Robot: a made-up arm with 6 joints.
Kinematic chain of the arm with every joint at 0, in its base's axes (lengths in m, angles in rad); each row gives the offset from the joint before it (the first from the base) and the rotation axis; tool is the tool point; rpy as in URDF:
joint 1: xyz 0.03 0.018 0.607 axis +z
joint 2: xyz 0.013 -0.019 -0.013 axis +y
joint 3: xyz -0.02 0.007 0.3 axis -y
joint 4: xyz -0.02 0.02 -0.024 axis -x
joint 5: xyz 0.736 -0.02 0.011 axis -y
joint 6: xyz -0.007 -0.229 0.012 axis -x
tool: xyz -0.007 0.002 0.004 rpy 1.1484 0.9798 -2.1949
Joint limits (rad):
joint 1: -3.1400..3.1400
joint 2: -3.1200..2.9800
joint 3: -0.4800..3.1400
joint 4: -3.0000..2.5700
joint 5: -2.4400..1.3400
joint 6: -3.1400..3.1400
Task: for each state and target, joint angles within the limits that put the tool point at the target. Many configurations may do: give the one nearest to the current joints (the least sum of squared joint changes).
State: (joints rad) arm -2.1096 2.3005 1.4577 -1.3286 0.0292 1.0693
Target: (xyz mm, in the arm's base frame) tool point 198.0 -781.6 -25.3
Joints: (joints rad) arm -1.3382 1.8720 1.4157 -1.5430 0.0740 1.0729
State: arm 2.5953 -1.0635 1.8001 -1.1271 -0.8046 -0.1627
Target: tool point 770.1 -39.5 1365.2
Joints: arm 2.9872 -0.7348 1.9466 -1.4141 -1.4704 -0.2691
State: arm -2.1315 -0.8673 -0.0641 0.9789 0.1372 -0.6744
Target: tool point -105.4 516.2 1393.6
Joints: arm -1.5716 -1.1130 0.5315 0.8591 0.1122 -0.6838
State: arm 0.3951 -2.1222 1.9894 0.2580 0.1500 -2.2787
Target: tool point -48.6 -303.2 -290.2
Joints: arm 0.5822 -2.1448 2.4376 0.3329 0.1650 -2.2754
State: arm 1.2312 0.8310 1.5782 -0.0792 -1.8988 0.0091
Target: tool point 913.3 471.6 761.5
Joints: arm 0.7148 0.8605 0.8890 -0.2420 -1.8792 0.0173
